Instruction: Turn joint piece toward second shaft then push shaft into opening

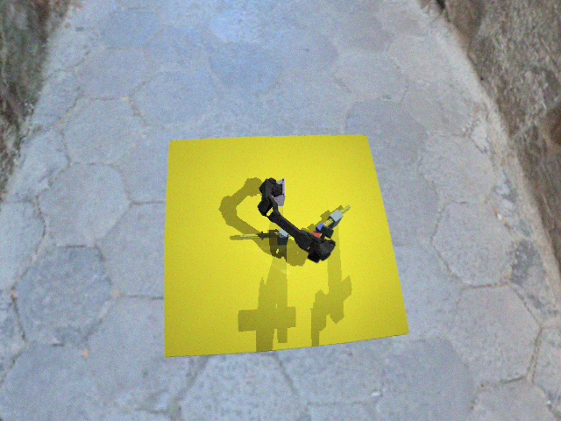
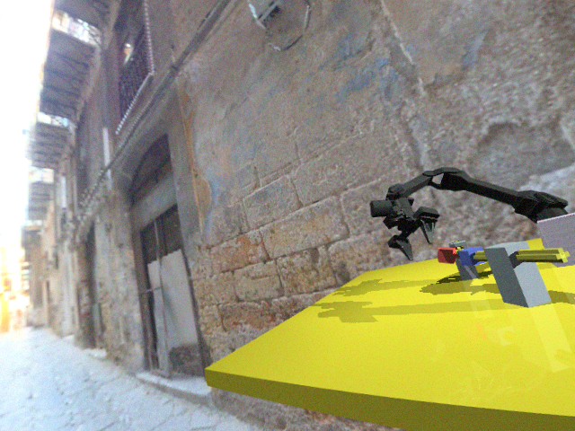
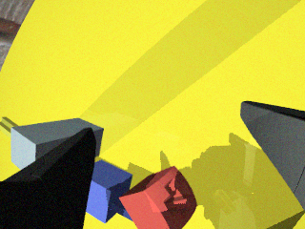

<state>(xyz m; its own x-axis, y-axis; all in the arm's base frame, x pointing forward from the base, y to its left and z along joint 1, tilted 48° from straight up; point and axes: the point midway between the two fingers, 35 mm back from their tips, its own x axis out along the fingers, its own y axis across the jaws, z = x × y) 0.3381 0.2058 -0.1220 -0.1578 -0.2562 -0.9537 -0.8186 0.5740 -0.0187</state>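
Now: the red joint piece 60 mm behind my gripper tip, 50 mm to the right of it and 30 mm below it.
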